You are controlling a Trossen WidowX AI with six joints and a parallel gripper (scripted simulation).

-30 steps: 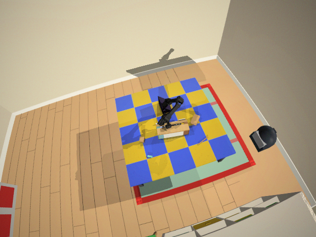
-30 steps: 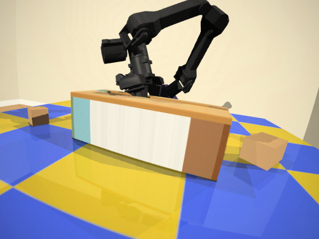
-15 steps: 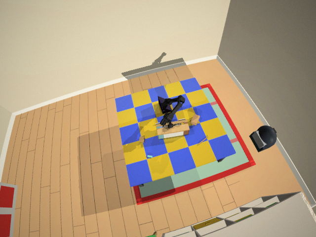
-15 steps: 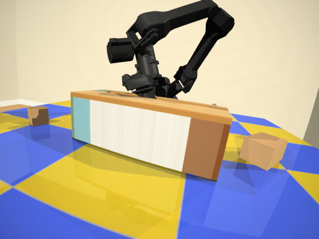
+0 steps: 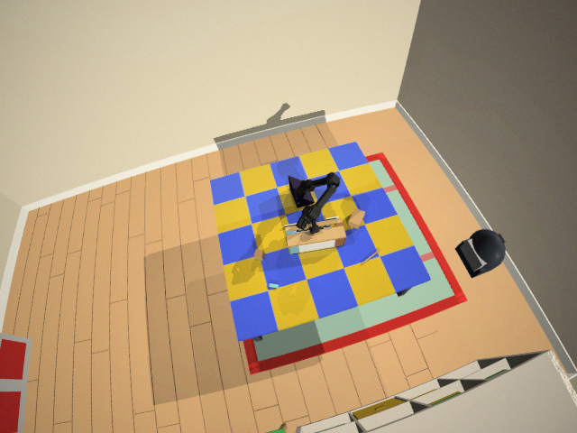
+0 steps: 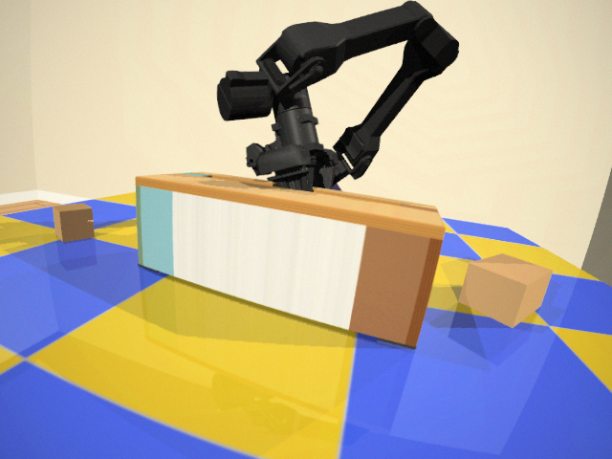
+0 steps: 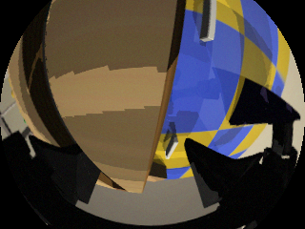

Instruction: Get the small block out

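Right now my gripper tip is 30 mm to the left of the wooden box, 30 mm short of it and 20 mm above it. From my gripper tip the other things lie so: thin stick (320 mm ahead, 270 mm to the left, 80 mm below); then cyan piece (400 mm to the right, 280 mm ahead, 80 mm below).
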